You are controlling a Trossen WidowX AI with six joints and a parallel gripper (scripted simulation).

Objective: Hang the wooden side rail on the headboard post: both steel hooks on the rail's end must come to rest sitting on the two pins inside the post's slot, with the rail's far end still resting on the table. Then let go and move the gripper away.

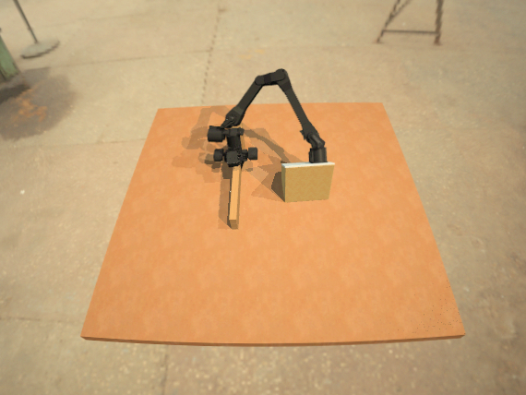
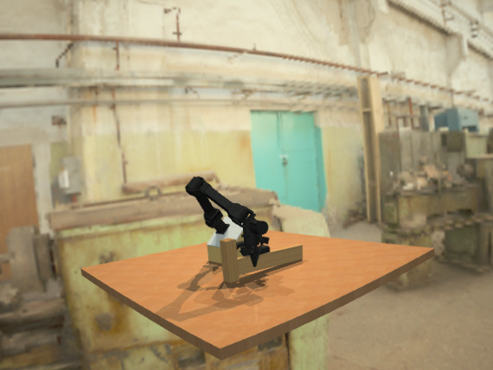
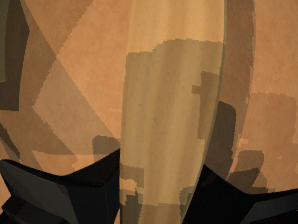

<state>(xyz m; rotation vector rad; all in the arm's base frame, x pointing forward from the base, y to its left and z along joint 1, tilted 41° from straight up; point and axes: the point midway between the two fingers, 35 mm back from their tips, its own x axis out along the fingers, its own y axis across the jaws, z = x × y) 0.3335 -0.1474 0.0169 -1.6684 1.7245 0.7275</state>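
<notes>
My gripper tip is now 12 cm to the left of the headboard post, 4 cm below it and 1 cm past it.
</notes>
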